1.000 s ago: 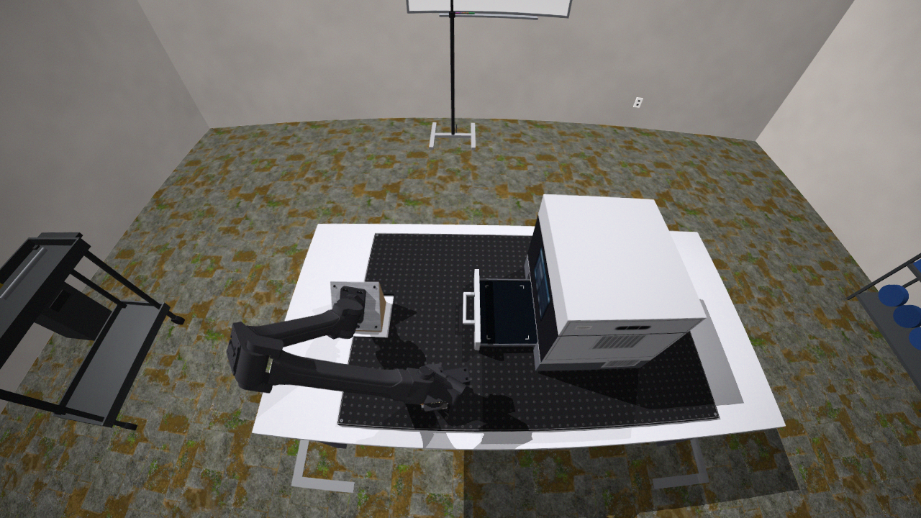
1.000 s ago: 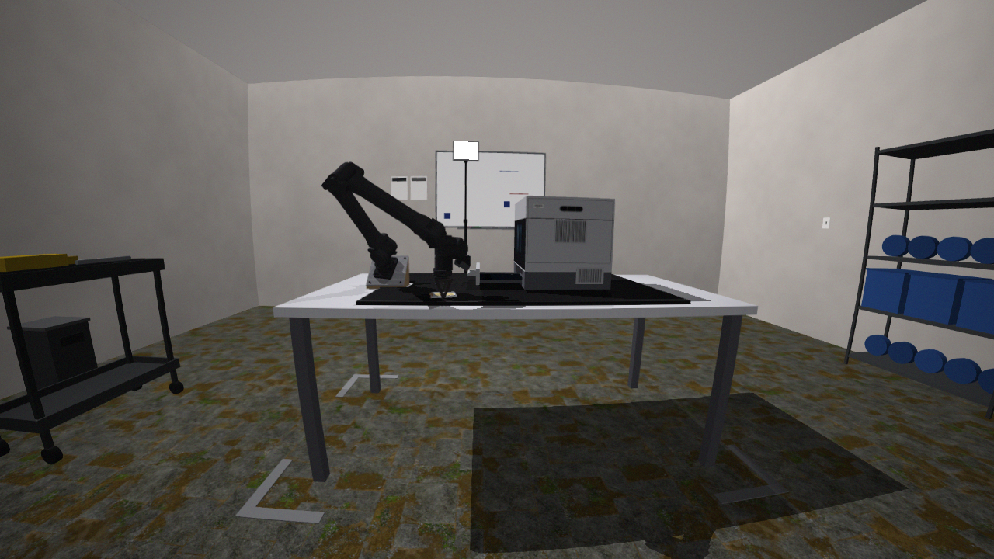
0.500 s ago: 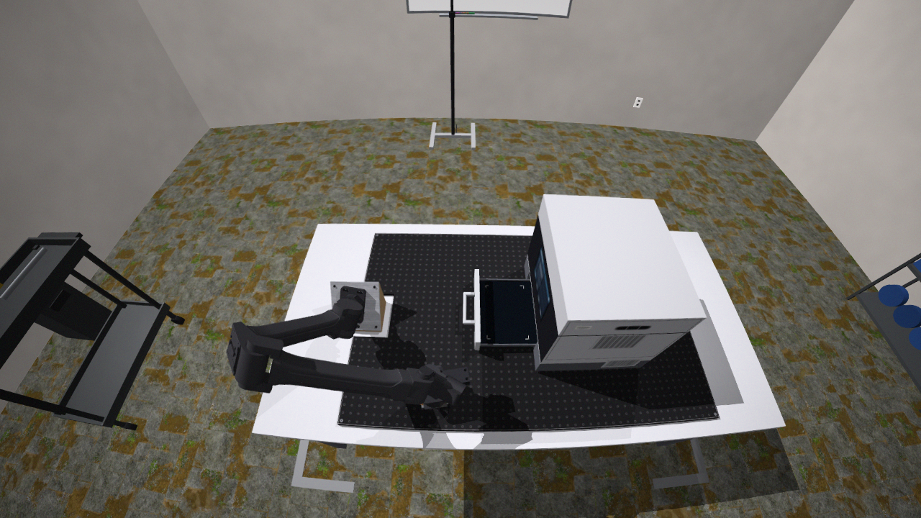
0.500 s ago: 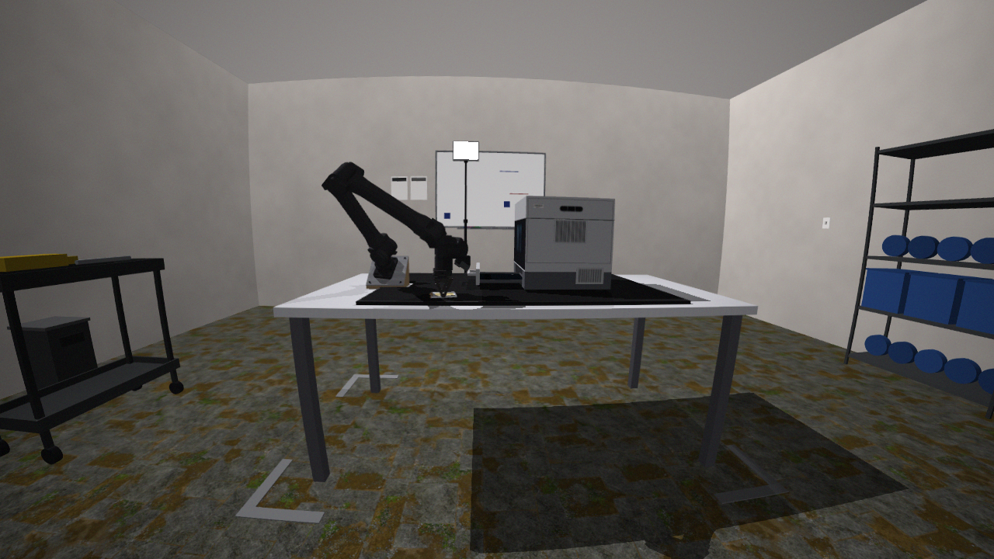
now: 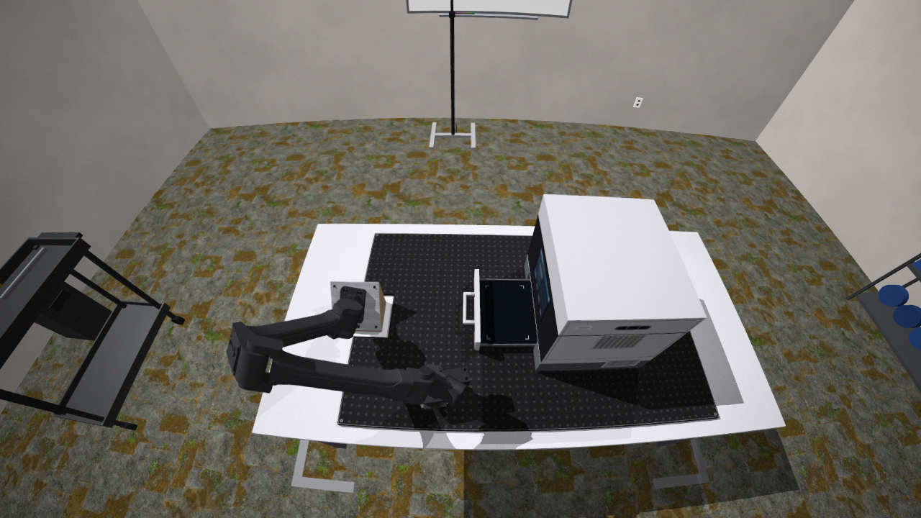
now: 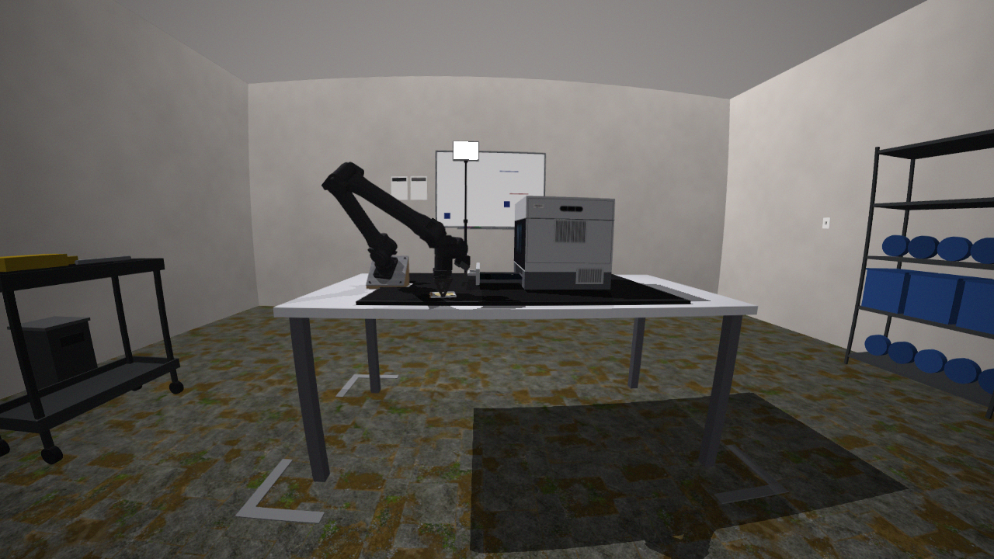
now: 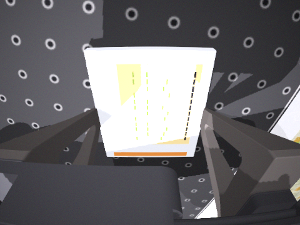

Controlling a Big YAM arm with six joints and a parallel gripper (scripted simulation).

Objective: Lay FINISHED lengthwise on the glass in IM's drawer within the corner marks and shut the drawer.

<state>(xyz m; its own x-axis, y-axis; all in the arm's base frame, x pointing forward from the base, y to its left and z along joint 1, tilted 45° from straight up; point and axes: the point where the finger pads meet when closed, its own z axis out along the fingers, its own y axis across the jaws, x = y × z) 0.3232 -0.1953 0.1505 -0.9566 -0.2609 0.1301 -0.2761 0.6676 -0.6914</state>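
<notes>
The imager drawer lies 22 cm ahead of my hand, 30 cm to the left of it and 3 cm above it. The rest, counted from my hand: finished cassette 1 cm behind, 1 cm below.
</notes>
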